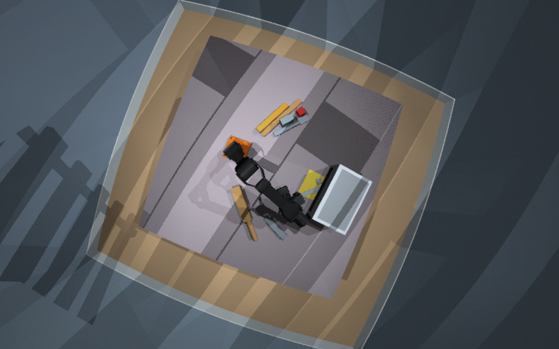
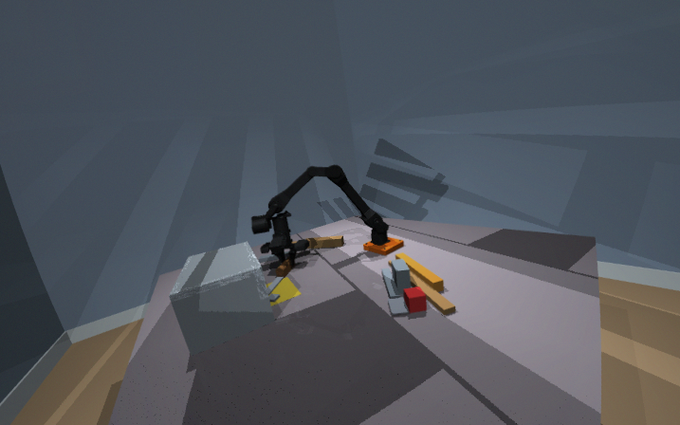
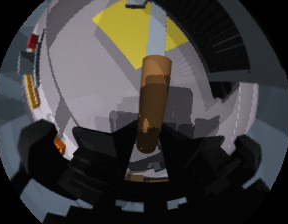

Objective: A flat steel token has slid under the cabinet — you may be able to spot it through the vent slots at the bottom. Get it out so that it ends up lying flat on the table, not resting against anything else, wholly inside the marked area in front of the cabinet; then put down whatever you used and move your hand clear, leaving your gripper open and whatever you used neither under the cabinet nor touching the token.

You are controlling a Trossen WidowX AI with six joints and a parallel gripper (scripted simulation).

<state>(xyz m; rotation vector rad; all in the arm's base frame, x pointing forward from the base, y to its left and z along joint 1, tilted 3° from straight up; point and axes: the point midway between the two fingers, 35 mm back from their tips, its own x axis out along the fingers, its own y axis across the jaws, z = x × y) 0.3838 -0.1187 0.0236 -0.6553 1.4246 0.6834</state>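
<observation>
My gripper tip is now 16 cm past the wooden paddle, 18 cm to the left of it and 1 cm below it. Round my gripper tip: thin grey bar 1 cm ahead, 16 cm to the right; then grey block 21 cm behind, 40 cm to the left, 3 cm above; then steel token 11 cm ahead, 19 cm to the left.
</observation>
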